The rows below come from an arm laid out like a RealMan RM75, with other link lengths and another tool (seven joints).
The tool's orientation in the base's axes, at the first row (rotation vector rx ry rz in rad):
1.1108, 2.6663, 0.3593
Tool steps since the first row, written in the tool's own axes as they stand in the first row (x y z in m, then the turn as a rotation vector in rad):
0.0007, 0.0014, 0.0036, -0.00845, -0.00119, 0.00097
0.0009, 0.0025, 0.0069, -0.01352, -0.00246, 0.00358
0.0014, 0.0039, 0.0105, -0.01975, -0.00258, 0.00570
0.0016, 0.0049, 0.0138, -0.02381, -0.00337, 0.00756
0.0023, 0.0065, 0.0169, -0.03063, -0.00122, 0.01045
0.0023, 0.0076, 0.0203, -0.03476, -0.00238, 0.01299
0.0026, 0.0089, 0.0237, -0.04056, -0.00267, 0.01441
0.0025, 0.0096, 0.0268, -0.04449, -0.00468, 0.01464
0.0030, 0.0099, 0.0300, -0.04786, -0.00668, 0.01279
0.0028, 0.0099, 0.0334, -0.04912, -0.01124, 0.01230
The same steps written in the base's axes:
0.0015, 0.0019, -0.0030, 0.00530, -0.00675, -0.00030
0.0031, 0.0033, -0.0058, 0.00873, -0.01090, -0.00256
0.0048, 0.0051, -0.0089, 0.01357, -0.01517, -0.00387
0.0063, 0.0064, -0.0117, 0.01639, -0.01837, -0.00540
0.0078, 0.0084, -0.0142, 0.02337, -0.02141, -0.00666
0.0096, 0.0096, -0.0171, 0.02620, -0.02482, -0.00894
0.0113, 0.0112, -0.0199, 0.03042, -0.02899, -0.00969
0.0127, 0.0120, -0.0226, 0.03186, -0.03316, -0.01007
0.0136, 0.0130, -0.0256, 0.03228, -0.03719, -0.00856
0.0147, 0.0133, -0.0288, 0.02998, -0.04128, -0.00936

